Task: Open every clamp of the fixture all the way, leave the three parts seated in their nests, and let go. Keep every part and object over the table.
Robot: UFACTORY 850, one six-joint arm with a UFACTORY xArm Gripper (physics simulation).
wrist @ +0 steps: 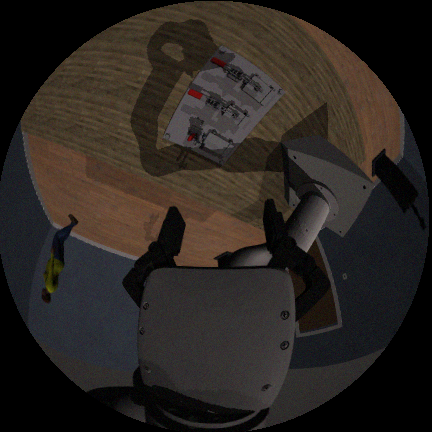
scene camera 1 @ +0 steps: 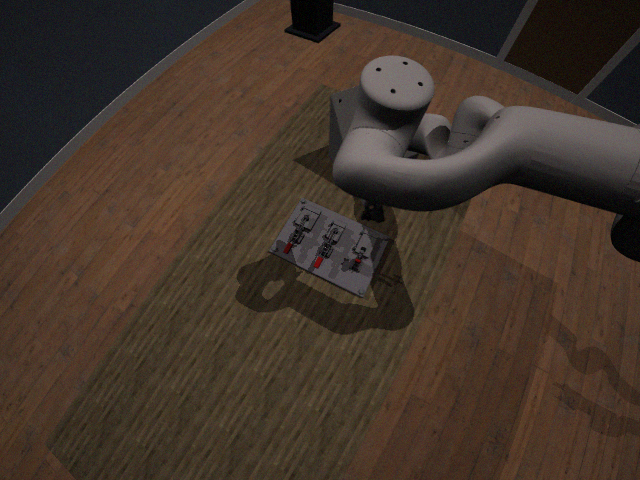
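The grey fixture plate (scene camera 1: 355,285) (wrist: 258,111) carries three clamps in a row. The first clamp's red handle (scene camera 1: 287,248) (wrist: 218,62) and the middle clamp's red handle (scene camera 1: 319,261) (wrist: 195,94) lie low, pointing toward one long edge. The third clamp's red handle (scene camera 1: 357,260) (wrist: 191,137) looks much shorter, as if tilted up. Squarish outlines show at the clamps' other ends; the dark, small picture does not tell the parts from the nests. My gripper (scene camera 1: 372,212) (wrist: 220,211) is open and empty, high and off to the side of the plate, beyond the third clamp's side.
The fixture rests on a greenish striped surface (scene camera 1: 206,361) (wrist: 100,65). The robot's grey base block (scene camera 1: 337,121) (wrist: 345,200) stands nearby, partly behind the arm in the scene view. The arm's shadow falls across the fixture. A person (wrist: 54,267) shows at the wrist view's left.
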